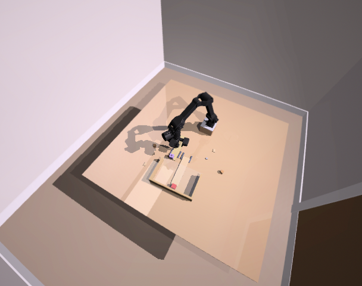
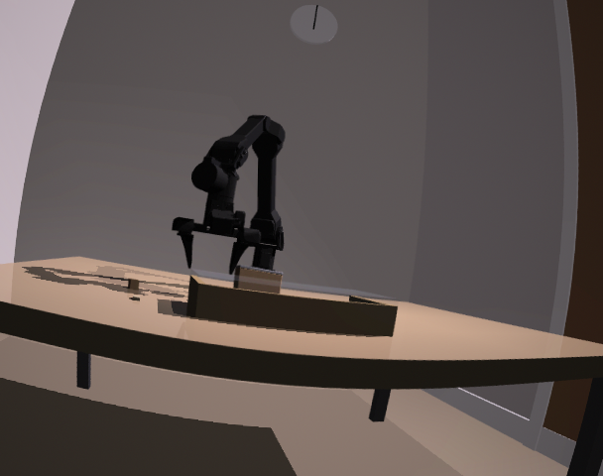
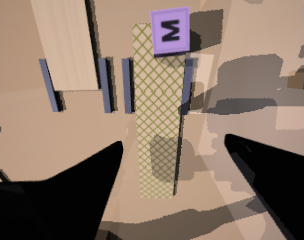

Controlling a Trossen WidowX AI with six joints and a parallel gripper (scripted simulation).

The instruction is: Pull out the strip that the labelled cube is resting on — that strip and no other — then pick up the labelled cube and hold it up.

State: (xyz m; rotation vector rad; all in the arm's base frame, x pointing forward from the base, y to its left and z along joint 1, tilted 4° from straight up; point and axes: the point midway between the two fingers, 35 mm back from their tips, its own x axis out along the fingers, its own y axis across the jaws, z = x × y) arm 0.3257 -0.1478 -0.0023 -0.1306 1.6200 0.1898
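The purple cube lies 90 mm ahead of my gripper tip, 40 mm below it and 10 mm to the left of it.
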